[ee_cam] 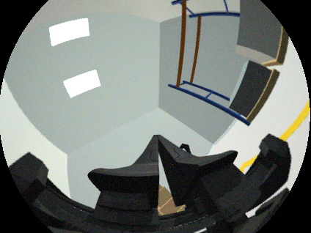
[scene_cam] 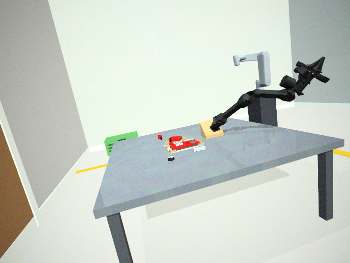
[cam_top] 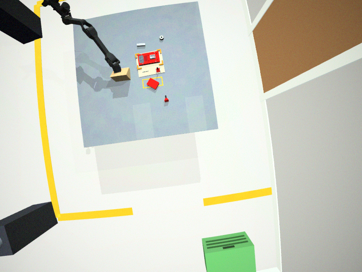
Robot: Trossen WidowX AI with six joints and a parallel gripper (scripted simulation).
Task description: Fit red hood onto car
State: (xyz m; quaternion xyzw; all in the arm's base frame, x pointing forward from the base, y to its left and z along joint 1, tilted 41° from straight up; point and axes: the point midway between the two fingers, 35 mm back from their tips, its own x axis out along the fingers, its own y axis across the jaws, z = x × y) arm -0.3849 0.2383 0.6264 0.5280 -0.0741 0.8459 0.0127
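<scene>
The red hood lies 65 cm ahead of my gripper tip, 78 cm to the right of it and 43 cm below it. The rest, counted from my gripper tip: wheel: 83 cm ahead, 35 cm to the right, 44 cm below; bar: 62 cm ahead, 38 cm to the right, 43 cm below.
</scene>
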